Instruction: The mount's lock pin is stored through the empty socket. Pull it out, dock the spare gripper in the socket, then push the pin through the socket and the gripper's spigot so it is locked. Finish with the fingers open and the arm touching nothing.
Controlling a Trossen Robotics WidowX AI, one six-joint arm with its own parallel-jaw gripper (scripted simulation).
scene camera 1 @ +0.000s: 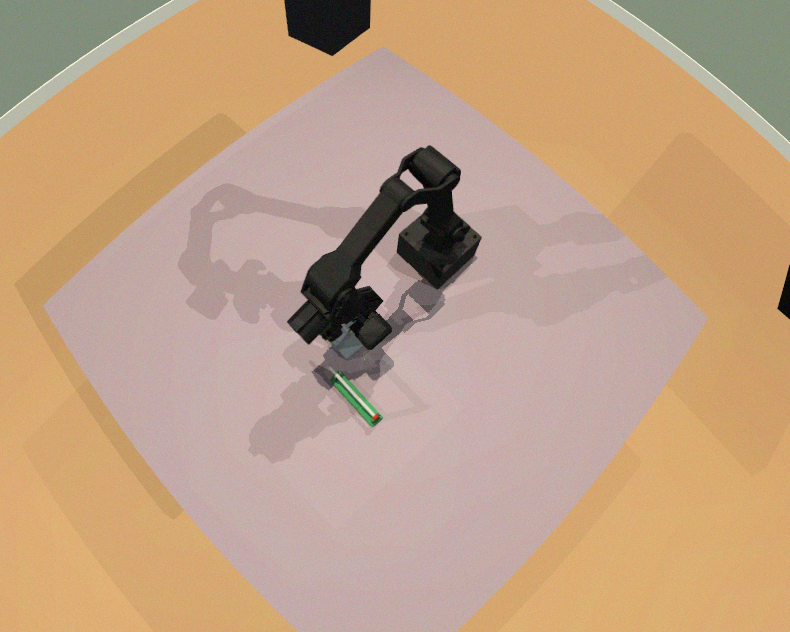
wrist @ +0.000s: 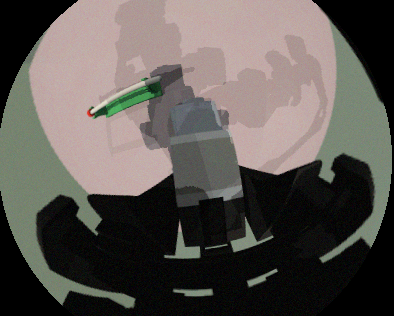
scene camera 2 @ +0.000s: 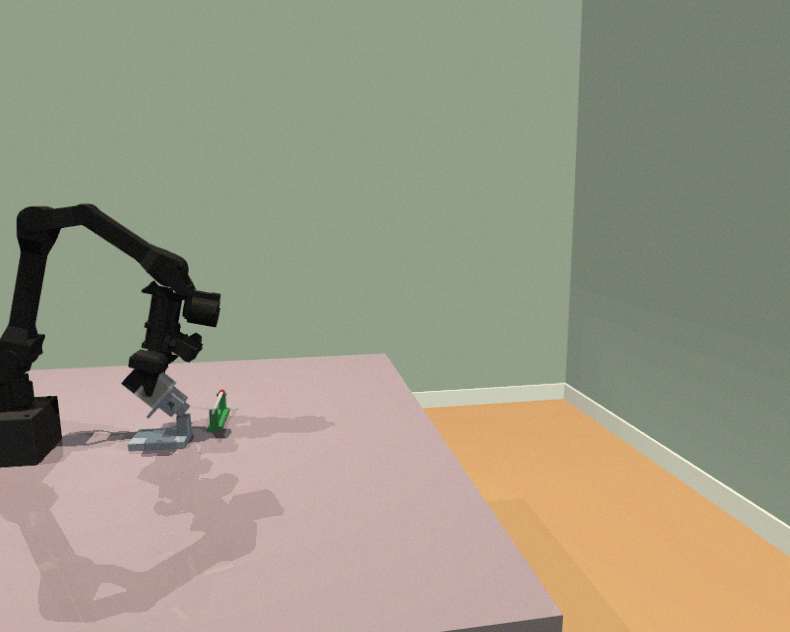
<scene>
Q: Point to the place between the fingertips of the gripper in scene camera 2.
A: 152, 392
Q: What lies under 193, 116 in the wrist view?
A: A socket.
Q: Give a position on a green holder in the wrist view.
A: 154, 90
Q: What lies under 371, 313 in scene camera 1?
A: The gripper.
</scene>
